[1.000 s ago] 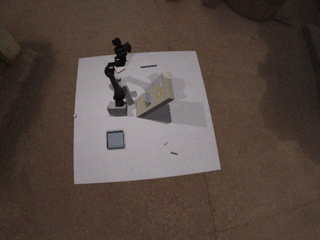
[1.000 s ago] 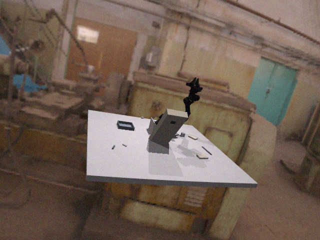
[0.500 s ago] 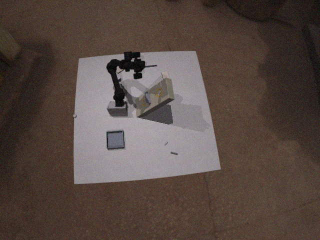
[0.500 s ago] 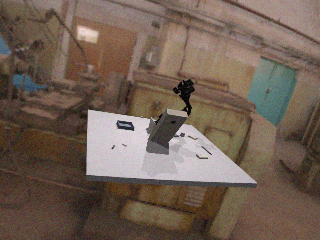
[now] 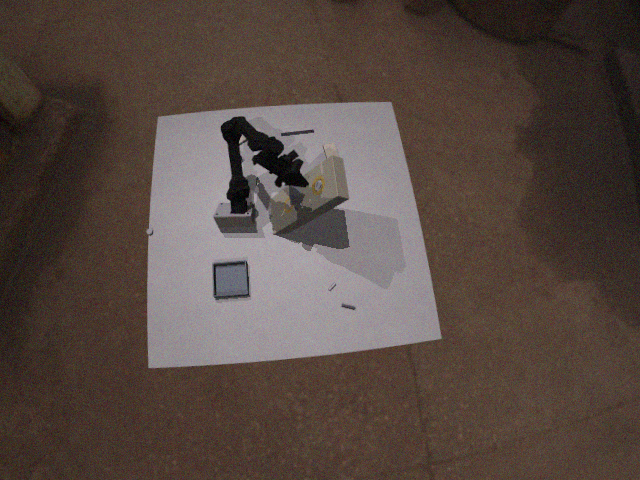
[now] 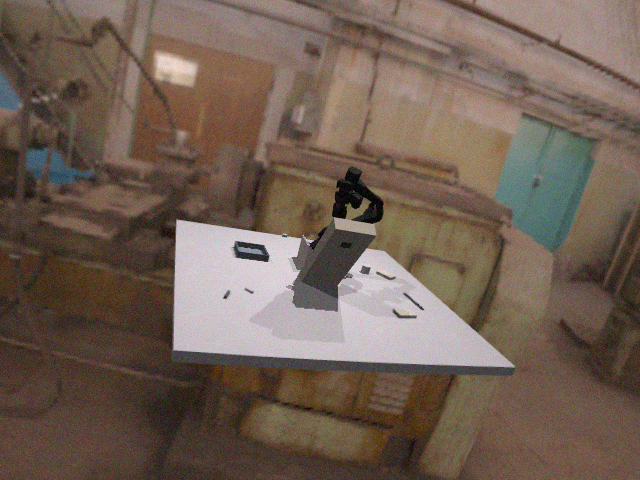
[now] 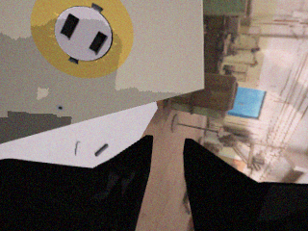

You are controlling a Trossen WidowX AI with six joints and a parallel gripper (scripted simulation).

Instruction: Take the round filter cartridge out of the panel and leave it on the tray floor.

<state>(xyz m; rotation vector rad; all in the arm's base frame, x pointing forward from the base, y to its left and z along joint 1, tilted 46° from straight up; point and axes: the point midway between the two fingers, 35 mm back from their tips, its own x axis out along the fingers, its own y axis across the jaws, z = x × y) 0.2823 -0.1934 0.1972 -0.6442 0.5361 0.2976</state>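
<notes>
My gripper tip is now 6 cm short of the filter cartridge, 5 cm to the right of it and 10 cm above it. The rest, counted from my gripper tip: grey tray: 32 cm behind, 29 cm to the right, 36 cm below.
</notes>
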